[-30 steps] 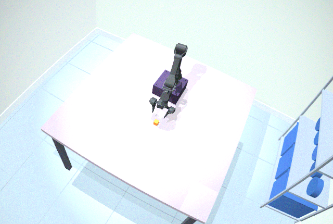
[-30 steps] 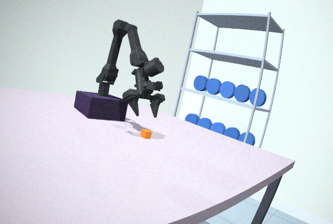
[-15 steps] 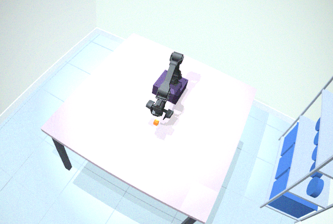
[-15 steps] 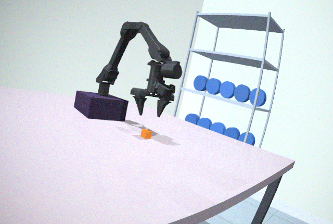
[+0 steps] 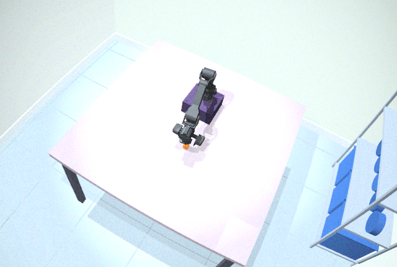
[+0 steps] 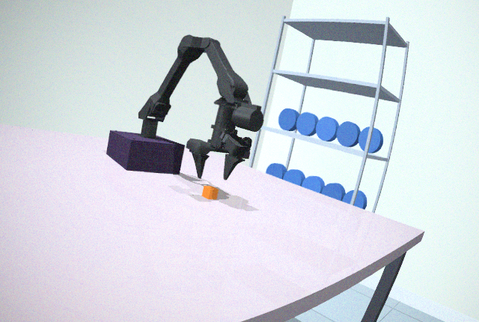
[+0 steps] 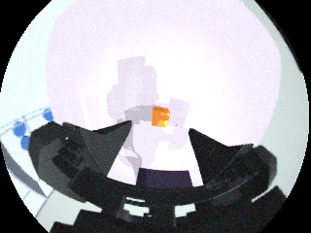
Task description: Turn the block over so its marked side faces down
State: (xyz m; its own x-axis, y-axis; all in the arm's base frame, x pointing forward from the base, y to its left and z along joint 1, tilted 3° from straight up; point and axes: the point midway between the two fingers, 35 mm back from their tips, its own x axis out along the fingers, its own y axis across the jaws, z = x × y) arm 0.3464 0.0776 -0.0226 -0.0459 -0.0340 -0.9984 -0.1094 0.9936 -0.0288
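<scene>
Now: gripper tip 40 mm above the block and 10 mm past it.
</scene>
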